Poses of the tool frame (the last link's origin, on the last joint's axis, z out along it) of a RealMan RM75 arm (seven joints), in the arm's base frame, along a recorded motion.
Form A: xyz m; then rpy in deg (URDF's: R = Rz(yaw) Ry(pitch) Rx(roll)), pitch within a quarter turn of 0, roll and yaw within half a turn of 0.
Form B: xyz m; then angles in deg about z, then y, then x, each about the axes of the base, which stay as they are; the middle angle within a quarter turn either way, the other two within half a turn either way. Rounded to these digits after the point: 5 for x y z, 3 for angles.
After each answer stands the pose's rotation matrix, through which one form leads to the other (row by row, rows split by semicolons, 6 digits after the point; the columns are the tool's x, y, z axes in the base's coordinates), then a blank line. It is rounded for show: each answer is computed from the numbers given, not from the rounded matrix.
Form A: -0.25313 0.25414 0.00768 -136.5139 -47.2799 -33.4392
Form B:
-0.25313 0.25414 0.00768 -2.234 55.490 -150.320
0.566120 0.022088 0.824027; -0.373843 -0.884049 0.280533; 0.734677 -0.466872 -0.492220

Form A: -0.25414 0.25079 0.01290 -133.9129 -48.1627 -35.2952
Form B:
-0.25414 0.25079 0.01290 -3.923 56.928 -147.970
0.544410 0.037333 0.837988; -0.385396 -0.876191 0.289413; 0.745042 -0.480516 -0.462619

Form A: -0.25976 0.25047 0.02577 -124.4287 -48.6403 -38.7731
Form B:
-0.25976 0.25047 0.02577 -14.017 57.928 -134.716
0.515168 0.128606 0.847385; -0.413808 -0.828491 0.377313; 0.750576 -0.545035 -0.373594

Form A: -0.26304 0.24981 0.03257 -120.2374 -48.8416 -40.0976
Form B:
-0.26304 0.24981 0.03257 -18.986 57.832 -128.500
0.503445 0.173213 0.846487; -0.423904 -0.804171 0.416670; 0.752893 -0.568600 -0.331430

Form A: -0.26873 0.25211 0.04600 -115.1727 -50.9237 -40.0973
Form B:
-0.26873 0.25211 0.04600 -28.653 56.669 -119.206
0.482191 0.263479 0.835506; -0.406004 -0.777895 0.479626; 0.776307 -0.570490 -0.268120

